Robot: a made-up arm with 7 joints. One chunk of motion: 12 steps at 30 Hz.
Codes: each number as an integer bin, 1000 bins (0 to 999) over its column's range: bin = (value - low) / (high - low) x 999, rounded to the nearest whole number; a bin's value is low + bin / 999 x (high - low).
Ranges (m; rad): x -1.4..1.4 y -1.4..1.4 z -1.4..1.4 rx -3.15..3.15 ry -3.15..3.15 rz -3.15..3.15
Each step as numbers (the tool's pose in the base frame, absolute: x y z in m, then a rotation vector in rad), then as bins.
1 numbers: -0.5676 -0.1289 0.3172 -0.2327 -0.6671 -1.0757
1 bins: 297 454 613 463 394 329
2 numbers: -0.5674 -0.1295 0.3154 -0.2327 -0.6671 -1.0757
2 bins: 297 453 612 463 394 329
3 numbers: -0.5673 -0.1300 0.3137 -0.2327 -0.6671 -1.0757
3 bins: 297 453 611 463 394 329
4 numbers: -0.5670 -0.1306 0.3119 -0.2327 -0.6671 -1.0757
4 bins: 297 453 611 463 394 329
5 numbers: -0.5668 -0.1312 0.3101 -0.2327 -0.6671 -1.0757
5 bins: 297 453 610 463 394 329
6 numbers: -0.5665 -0.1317 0.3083 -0.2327 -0.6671 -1.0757
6 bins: 297 453 609 463 394 329
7 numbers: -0.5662 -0.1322 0.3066 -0.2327 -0.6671 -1.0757
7 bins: 297 452 609 463 394 329
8 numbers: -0.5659 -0.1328 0.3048 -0.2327 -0.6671 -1.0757
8 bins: 298 452 608 463 394 329
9 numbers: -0.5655 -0.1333 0.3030 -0.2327 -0.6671 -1.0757
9 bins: 298 452 608 463 394 329
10 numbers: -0.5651 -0.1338 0.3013 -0.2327 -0.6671 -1.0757
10 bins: 298 452 607 463 394 329
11 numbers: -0.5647 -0.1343 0.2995 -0.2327 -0.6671 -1.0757
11 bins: 298 452 606 463 394 329
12 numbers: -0.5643 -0.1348 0.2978 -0.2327 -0.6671 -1.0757
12 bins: 298 451 606 463 394 329
